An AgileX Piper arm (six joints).
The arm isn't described. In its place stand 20 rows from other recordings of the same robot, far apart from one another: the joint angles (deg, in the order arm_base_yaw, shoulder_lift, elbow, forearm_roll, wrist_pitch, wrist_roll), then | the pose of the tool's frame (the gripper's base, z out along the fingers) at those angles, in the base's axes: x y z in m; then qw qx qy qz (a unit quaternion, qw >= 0).
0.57 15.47 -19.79 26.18 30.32 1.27 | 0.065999, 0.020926, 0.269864, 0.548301, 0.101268, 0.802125, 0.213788
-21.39 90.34 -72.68 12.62 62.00 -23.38 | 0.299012, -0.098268, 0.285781, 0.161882, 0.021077, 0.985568, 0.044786
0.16 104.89 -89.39 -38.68 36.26 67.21 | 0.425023, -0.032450, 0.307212, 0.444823, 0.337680, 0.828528, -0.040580
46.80 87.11 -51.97 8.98 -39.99 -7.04 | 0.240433, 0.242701, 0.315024, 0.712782, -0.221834, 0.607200, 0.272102
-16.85 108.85 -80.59 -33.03 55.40 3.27 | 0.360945, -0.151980, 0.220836, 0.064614, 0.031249, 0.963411, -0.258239
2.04 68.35 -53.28 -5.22 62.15 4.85 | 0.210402, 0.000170, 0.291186, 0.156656, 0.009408, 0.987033, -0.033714
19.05 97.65 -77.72 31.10 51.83 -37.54 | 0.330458, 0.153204, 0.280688, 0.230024, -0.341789, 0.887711, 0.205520
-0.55 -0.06 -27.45 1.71 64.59 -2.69 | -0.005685, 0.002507, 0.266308, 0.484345, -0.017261, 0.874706, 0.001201
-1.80 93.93 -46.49 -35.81 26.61 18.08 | 0.294593, -0.033119, 0.169792, 0.197477, -0.080062, 0.964005, -0.159019
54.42 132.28 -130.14 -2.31 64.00 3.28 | 0.300476, 0.414344, 0.260778, 0.227726, -0.421563, 0.871686, 0.102906
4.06 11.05 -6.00 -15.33 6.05 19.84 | 0.071490, 0.002532, 0.227442, 0.668652, 0.012776, 0.742378, 0.040203
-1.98 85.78 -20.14 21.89 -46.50 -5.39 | 0.242917, -0.033023, 0.175136, 0.600426, 0.164621, 0.779677, -0.067028
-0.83 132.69 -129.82 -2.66 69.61 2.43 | 0.504358, -0.011266, 0.251693, 0.195479, 0.024208, 0.980201, -0.020189
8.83 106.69 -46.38 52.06 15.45 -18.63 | 0.309842, 0.067480, 0.108133, 0.165467, 0.175872, 0.954964, 0.172432
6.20 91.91 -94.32 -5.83 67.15 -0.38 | 0.338561, 0.028211, 0.379908, 0.262864, -0.062151, 0.962114, -0.037096
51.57 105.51 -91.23 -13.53 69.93 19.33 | 0.252573, 0.286153, 0.278985, 0.142126, -0.303169, 0.941484, -0.038695
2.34 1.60 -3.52 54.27 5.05 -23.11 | 0.055303, 0.008768, 0.227778, 0.692847, 0.143741, 0.666991, 0.233291
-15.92 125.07 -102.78 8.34 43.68 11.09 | 0.468099, -0.124039, 0.199459, 0.252322, 0.262745, 0.929880, 0.051210
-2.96 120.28 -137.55 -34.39 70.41 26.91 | 0.451401, -0.071829, 0.408849, 0.395128, 0.236632, 0.860360, -0.218312
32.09 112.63 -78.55 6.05 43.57 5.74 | 0.336582, 0.218859, 0.179571, 0.128932, -0.193543, 0.968568, 0.088285
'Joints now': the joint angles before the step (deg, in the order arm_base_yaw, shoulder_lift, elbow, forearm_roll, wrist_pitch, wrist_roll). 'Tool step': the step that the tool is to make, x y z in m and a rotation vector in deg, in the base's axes. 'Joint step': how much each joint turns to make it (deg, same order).
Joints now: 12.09, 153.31, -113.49, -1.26, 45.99, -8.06
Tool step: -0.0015, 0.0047, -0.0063, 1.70, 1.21, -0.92
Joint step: 0.25, 1.01, -0.66, 2.38, 0.47, -0.20
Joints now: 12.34, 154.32, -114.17, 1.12, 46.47, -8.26
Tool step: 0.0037, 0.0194, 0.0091, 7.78, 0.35, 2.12
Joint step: 0.65, 0.42, -2.95, 10.46, 1.77, -7.25
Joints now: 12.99, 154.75, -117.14, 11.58, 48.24, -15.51
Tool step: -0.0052, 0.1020, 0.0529, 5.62, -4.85, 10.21
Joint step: 10.13, 0.19, -12.56, 3.67, 6.27, -0.44
